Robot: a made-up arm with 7 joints. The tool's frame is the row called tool. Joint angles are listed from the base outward.
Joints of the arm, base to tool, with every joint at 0 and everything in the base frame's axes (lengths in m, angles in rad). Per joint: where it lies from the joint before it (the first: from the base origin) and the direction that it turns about. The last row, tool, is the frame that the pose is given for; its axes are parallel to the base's.
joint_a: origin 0.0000 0.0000 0.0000 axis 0 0.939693 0.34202
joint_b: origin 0.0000 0.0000 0.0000 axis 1 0 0
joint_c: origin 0.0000 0.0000 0.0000 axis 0 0 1
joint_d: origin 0.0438 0.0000 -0.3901 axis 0 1 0
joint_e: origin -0.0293 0.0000 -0.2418 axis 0 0 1
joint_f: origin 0.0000 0.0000 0.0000 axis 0 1 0
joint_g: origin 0.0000 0.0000 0.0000 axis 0 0 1
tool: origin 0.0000 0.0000 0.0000
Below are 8 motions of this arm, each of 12 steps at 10 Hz.
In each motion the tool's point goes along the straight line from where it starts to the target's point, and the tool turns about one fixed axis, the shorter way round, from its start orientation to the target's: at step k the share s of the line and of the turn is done. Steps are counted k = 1, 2, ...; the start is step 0. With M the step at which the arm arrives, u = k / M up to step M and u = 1 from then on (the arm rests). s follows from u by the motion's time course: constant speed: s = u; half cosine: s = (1 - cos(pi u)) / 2; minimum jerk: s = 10 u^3 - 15 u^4 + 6 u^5.
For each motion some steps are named. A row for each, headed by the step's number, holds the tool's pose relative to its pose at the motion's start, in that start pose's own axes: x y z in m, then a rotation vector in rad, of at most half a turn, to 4 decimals.
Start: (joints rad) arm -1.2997 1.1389 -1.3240 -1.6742 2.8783 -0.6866 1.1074
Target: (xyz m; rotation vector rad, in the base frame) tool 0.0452 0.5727 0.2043 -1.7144 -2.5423 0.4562
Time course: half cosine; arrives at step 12
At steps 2, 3, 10, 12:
2: 0.0073 -0.0299 0.0337 -0.0962 -0.0058 -0.0608
3: 0.0160 -0.0653 0.0738 -0.2103 -0.0126 -0.1329
10: 0.1019 -0.4158 0.4699 -1.3401 -0.0802 -0.8470
12: 0.1093 -0.4456 0.5037 -1.4363 -0.0860 -0.9078

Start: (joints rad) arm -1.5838 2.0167 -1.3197 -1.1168 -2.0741 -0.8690 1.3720
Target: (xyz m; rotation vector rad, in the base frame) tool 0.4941 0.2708 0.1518 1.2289 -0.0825 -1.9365
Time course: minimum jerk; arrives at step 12
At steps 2, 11, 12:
2: 0.0112 0.0079 -0.0003 0.0098 -0.0187 -0.0134
11: 0.3146 0.2223 -0.0078 0.2756 -0.5234 -0.3758
12: 0.3162 0.2235 -0.0078 0.2771 -0.5260 -0.3777

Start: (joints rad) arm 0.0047 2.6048 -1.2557 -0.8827 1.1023 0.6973 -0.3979
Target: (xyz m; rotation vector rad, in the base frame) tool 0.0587 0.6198 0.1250 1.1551 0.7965 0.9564
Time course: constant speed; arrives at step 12
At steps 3, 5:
3: 0.0501 -0.0550 -0.0132 -0.1808 0.1375 0.1061
5: 0.0835 -0.0917 -0.0221 -0.3013 0.2292 0.1769

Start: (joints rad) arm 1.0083 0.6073 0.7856 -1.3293 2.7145 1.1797 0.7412
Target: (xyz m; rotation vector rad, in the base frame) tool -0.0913 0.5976 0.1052 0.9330 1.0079 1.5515
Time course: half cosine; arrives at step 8
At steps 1, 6, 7, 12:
1: -0.0089 -0.0133 -0.0033 0.0835 -0.0521 -0.0059
6: -0.2002 -0.2982 -0.0734 1.8725 -1.1682 -0.1323
7: -0.2256 -0.3360 -0.0828 2.1103 -1.3165 -0.1491
12: -0.2345 -0.3493 -0.0860 2.1937 -1.3686 -0.1550

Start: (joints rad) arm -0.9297 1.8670 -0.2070 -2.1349 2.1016 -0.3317 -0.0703
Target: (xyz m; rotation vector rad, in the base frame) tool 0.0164 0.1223 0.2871 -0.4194 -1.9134 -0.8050
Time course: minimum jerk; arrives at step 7
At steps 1, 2, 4, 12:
1: 0.0025 -0.0043 0.0003 -0.0006 0.0092 -0.0040
2: 0.0157 -0.0267 0.0021 -0.0037 0.0575 -0.0247
4: 0.0688 -0.1167 0.0091 -0.0160 0.2511 -0.1077
12: 0.1088 -0.1846 0.0143 -0.0254 0.3973 -0.1704

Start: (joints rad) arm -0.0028 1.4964 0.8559 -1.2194 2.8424 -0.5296 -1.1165
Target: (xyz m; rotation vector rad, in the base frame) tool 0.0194 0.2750 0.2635 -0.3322 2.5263 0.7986
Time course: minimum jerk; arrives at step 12
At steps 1, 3, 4, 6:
1: 0.0009 -0.0009 0.0009 -0.0071 -0.0056 0.0001
3: 0.0176 -0.0177 0.0187 -0.1439 -0.1135 0.0016
4: 0.0357 -0.0358 0.0380 -0.2917 -0.2302 0.0033
6: 0.0851 -0.0853 0.0906 -0.6950 -0.5484 0.0078

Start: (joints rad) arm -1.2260 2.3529 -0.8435 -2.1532 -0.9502 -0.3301 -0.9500
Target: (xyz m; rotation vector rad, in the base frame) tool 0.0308 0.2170 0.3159 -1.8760 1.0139 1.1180
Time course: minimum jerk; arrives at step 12
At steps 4, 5, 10, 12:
4: -0.0189 -0.0016 0.0159 0.0962 0.2027 0.1775
5: -0.0313 -0.0026 0.0263 0.1588 0.3347 0.2931
10: -0.0870 -0.0073 0.0731 0.4420 0.9314 0.8156
12: -0.0902 -0.0076 0.0757 0.4582 0.9657 0.8456

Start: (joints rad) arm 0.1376 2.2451 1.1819 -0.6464 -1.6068 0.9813 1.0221
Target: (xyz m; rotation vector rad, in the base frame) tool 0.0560 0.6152 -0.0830 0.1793 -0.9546 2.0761
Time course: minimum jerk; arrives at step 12
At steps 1, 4, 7, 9, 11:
1: -0.0020 0.0002 0.0024 -0.0035 0.0121 0.0017
4: -0.0822 0.0069 0.0998 -0.1444 0.4974 0.0692
7: -0.2560 0.0216 0.3107 -0.4496 1.5486 0.2156
9: -0.3513 0.0296 0.4263 -0.6169 2.1248 0.2958
11: -0.3899 0.0328 0.4731 -0.6846 2.3580 0.3283

